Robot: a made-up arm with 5 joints.
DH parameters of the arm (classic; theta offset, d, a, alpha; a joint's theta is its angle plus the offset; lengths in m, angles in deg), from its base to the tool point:
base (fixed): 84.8 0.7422 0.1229 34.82
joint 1: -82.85 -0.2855 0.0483 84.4
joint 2: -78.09 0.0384 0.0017 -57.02
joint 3: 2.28 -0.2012 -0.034 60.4
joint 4: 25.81 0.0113 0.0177 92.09
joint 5: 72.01 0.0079 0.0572 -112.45
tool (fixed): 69.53 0.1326 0 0
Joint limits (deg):
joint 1: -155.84..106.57
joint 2: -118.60..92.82
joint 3: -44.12..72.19
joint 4: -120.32..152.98
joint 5: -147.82..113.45
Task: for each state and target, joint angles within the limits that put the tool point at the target. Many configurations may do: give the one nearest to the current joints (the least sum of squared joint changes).
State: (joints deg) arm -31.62 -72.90 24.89 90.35 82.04
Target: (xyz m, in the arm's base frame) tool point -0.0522 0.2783 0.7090
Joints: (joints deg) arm -30.46 -78.80 21.12 116.30 51.68
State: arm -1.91 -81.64 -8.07 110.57 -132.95
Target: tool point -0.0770 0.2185 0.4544
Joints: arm -0.45 -100.71 -34.11 70.09 -134.56
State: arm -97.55 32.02 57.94 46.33 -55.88
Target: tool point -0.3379 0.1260 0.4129
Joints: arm -102.69 53.37 55.56 52.86 -36.10
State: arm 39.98 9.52 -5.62 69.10 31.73
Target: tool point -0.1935 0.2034 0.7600
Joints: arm 10.92 -30.56 -22.63 51.70 43.27
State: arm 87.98 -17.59 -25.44 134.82 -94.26
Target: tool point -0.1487 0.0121 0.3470
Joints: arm 87.01 40.79 6.80 146.14 -60.27
